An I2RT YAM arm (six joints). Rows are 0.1 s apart.
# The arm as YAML. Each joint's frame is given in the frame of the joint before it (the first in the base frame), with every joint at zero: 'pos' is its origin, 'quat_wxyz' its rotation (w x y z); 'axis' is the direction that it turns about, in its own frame. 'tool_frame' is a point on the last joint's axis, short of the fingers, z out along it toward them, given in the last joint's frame.
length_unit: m
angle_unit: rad
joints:
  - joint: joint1
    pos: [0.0, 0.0, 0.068]
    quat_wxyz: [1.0, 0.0, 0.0, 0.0]
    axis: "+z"
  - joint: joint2
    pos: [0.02, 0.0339, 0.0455]
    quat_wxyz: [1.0, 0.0, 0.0, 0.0]
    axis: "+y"
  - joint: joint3
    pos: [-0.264, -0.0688, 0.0]
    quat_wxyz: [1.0, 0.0, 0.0, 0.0]
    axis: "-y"
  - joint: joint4
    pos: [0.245, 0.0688, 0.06]
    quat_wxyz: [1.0, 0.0, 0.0, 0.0]
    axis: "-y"
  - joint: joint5
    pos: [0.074, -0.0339, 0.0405]
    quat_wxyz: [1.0, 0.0, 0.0, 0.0]
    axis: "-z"
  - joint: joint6
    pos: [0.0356, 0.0, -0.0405]
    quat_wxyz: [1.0, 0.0, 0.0, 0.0]
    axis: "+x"
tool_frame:
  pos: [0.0, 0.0, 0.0]
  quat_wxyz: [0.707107, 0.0, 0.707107, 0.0]
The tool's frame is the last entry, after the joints.
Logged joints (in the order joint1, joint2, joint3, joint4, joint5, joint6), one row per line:
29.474 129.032 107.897 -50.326 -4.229 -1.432
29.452 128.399 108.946 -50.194 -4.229 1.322
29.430 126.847 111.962 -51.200 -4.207 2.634
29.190 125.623 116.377 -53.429 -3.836 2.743
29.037 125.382 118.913 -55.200 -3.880 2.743
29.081 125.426 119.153 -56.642 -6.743 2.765
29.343 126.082 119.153 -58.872 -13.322 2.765
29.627 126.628 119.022 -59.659 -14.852 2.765
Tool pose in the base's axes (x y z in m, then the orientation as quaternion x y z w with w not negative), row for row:
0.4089 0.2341 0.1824 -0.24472 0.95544 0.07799 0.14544
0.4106 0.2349 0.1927 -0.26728 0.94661 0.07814 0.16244
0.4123 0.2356 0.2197 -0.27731 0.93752 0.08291 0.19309
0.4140 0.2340 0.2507 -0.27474 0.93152 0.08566 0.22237
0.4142 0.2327 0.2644 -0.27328 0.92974 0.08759 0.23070
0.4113 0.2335 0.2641 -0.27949 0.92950 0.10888 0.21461
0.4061 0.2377 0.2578 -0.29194 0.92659 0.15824 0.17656
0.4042 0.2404 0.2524 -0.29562 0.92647 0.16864 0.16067
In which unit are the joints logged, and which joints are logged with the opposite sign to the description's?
The joints are logged in degrees. Opposite sign: joint6.
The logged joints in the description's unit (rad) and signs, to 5 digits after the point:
0.51442 2.25203 1.88316 -0.87835 -0.07381 0.02499
0.51403 2.24099 1.90147 -0.87605 -0.07381 -0.02307
0.51365 2.21390 1.95411 -0.89361 -0.07343 -0.04597
0.50946 2.19253 2.03116 -0.93251 -0.06695 -0.04787
0.50679 2.18833 2.07542 -0.96342 -0.06772 -0.04787
0.50756 2.18910 2.07961 -0.98859 -0.11769 -0.04826
0.51213 2.20055 2.07961 -1.02751 -0.23251 -0.04826
0.51709 2.21008 2.07733 -1.04125 -0.25922 -0.04826

